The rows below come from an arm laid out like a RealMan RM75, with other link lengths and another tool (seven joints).
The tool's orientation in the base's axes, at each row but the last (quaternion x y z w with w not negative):
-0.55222 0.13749 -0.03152 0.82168
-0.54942 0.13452 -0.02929 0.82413
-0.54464 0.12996 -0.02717 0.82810
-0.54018 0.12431 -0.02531 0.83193
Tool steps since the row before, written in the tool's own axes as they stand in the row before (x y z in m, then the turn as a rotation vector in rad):
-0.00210 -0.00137 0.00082 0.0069 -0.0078 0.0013
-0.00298 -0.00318 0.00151 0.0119 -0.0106 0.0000
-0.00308 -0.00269 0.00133 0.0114 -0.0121 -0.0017
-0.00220 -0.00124 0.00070 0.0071 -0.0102 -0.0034
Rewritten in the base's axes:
-0.00167 0.00063 0.00195 0.0077 -0.0033 0.0063
-0.00217 0.00069 0.00401 0.0125 -0.0065 0.0074
-0.00239 0.00067 0.00351 0.0118 -0.0086 0.0082
-0.00185 0.00050 0.00179 0.0070 -0.0085 0.0066

